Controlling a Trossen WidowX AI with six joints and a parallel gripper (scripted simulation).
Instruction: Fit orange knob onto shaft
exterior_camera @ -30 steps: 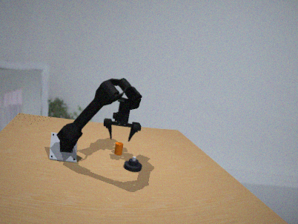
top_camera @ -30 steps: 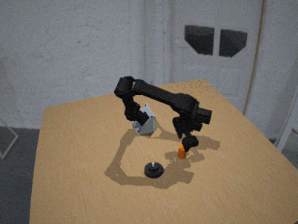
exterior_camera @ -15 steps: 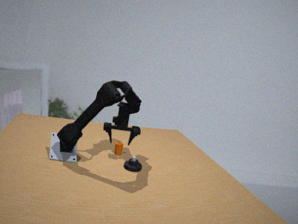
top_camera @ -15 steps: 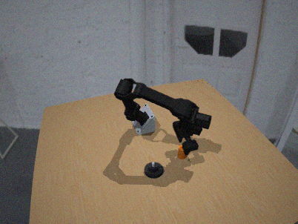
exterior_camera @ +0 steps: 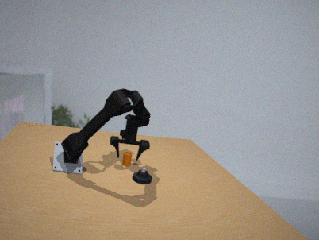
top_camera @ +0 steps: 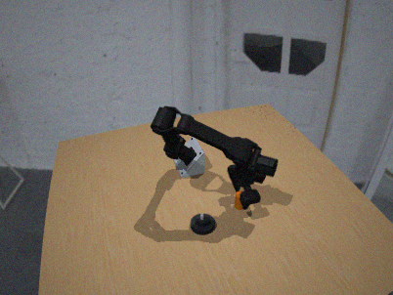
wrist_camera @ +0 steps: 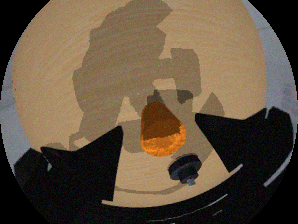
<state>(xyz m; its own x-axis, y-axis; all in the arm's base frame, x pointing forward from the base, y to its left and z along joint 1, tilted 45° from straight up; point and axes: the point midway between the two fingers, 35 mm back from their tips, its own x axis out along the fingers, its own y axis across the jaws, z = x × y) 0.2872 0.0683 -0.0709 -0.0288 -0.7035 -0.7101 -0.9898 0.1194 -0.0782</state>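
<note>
The orange knob is 10 mm above my gripper tip. The rest, counted from my gripper tip: round pedestal (160 mm to the right, 40 mm ahead).
</note>
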